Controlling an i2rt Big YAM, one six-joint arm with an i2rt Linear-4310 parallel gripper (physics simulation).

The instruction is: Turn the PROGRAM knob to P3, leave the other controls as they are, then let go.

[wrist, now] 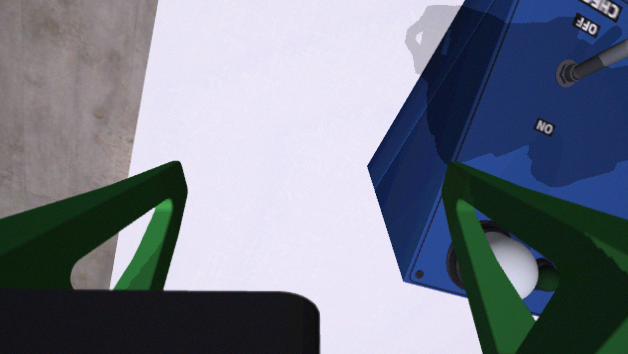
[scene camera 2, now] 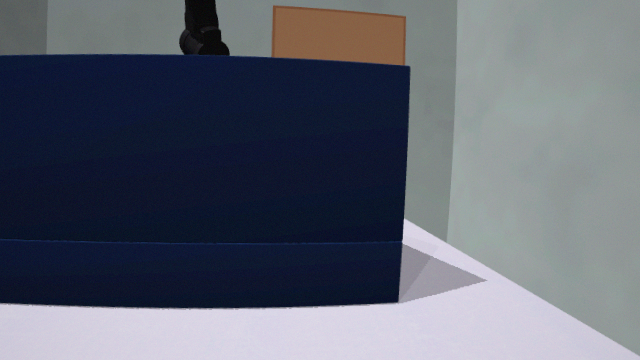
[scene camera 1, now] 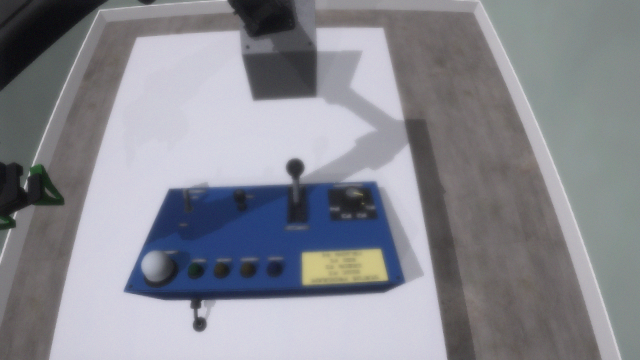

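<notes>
The blue control panel sits on the white mat. The black PROGRAM knob is on a dark label plate at the panel's upper right in scene camera 1. Its light pointer line aims right, toward the P1 side; the labels are blurred. The knob does not show in the wrist view. My gripper is open and empty. It is beyond the panel's left side in scene camera 1, far from the knob. In the wrist view the right green finger overlaps the panel's corner.
The CHECK toggle, MODE control and ball-topped lever stand up from the panel. A white dome and several buttons line the front. A small crank sticks out in front. A grey block stands behind.
</notes>
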